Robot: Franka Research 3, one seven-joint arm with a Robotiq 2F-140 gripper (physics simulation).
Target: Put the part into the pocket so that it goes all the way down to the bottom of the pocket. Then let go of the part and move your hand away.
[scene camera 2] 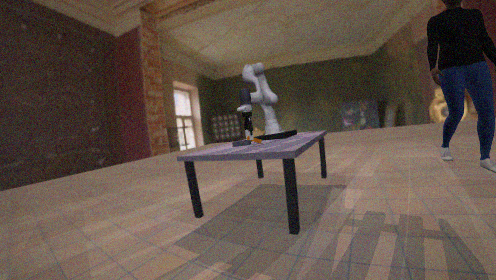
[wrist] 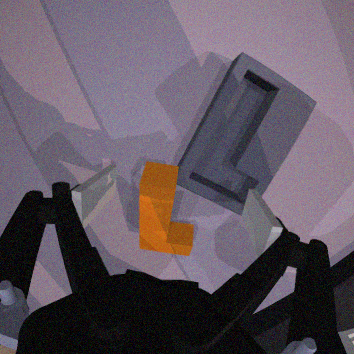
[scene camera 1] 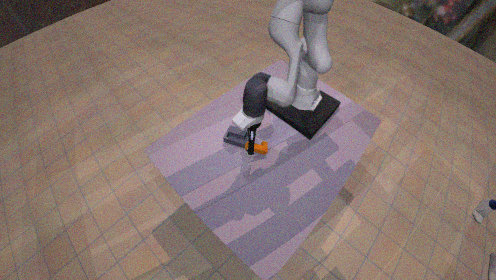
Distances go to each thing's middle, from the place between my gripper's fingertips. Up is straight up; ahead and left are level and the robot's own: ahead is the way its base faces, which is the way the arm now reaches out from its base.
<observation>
My hand is 40 mm to the right of the orange L-shaped part (wrist: 157, 184), 20 mm past it and 10 mm above it.
</observation>
